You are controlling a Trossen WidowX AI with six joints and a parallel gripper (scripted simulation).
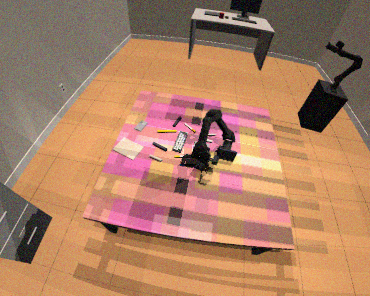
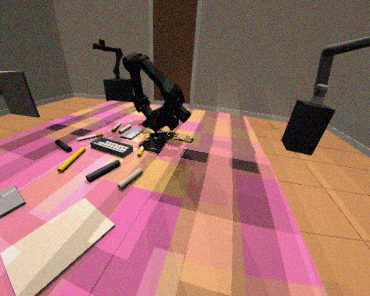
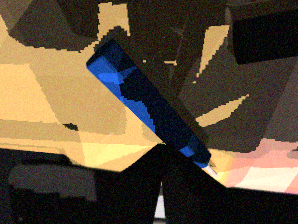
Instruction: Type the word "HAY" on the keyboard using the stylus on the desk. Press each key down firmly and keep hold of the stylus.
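My gripper tip is 2 cm short of the blue stylus, 1 cm to the left of it and 1 cm above it. From my gripper tip the other things lie so: yellow marker: 35 cm ahead, 18 cm to the right, 1 cm below; blue-tipped pen: 12 cm ahead, 9 cm to the left, 1 cm below; white sheet: 57 cm ahead, 8 cm to the left, 1 cm below.
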